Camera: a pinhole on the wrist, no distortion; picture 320 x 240 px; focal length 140.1 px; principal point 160.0 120.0 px. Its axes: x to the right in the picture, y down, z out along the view. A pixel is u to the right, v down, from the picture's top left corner.
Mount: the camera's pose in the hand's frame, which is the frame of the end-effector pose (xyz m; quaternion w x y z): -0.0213 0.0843 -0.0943 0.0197 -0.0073 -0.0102 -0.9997
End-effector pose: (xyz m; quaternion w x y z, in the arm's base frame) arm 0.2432 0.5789 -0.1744 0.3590 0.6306 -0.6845 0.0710
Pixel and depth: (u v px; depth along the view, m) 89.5 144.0 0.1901
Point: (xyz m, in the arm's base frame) 0.1548 0.4747 -0.1773
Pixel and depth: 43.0 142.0 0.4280
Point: 0.0924 0.1256 -0.2013
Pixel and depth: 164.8 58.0 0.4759
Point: -0.1884 0.4623 -0.3655
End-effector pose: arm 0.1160 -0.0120 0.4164 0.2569 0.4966 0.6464 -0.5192
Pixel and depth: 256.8 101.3 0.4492
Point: 0.3014 -0.4713 0.5174
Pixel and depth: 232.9 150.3 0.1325
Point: 0.1920 -0.0834 0.4540
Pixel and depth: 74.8 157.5 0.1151
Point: 0.1463 -0.0134 0.3417
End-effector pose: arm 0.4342 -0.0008 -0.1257 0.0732 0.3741 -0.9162 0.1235
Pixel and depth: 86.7 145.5 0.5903
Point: 0.2000 -0.3387 -0.5310
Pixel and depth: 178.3 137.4 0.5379
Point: 0.4550 -0.0540 -0.5760
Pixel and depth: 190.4 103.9 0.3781
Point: 0.3999 0.0771 -0.4433
